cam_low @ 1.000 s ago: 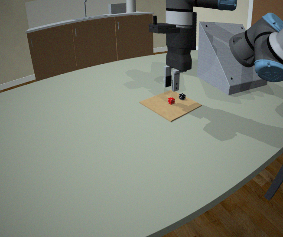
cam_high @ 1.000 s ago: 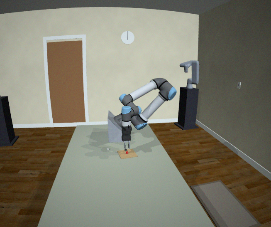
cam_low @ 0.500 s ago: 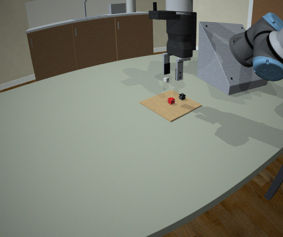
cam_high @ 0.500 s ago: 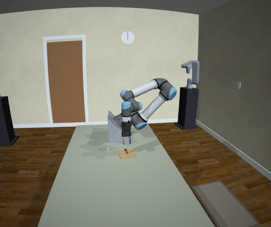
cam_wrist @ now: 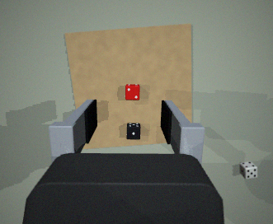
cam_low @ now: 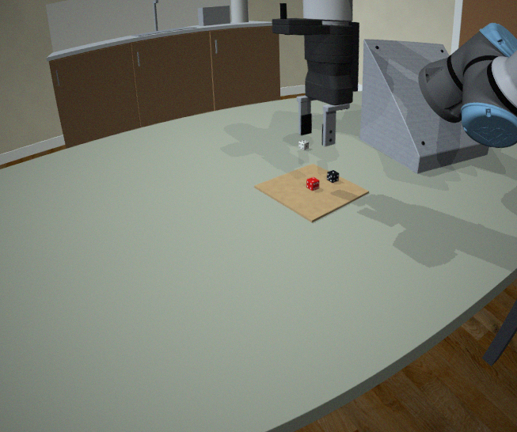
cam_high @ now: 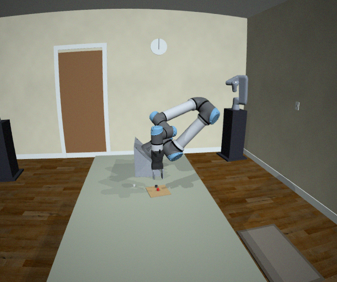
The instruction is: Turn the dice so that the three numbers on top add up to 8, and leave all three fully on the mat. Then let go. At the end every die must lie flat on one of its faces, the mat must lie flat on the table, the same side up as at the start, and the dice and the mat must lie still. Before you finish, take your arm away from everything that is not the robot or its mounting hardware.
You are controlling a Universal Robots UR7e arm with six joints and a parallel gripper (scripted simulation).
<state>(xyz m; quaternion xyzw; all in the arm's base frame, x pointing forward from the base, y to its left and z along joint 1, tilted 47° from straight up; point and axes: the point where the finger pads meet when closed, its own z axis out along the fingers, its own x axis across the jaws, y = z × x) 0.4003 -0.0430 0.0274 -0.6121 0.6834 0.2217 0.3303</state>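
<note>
My gripper is now 10 cm past the white die, 15 cm to the left of it and 10 cm above it. Round my hand: tan mat: 11 cm below; then red die: 10 cm below.
</note>
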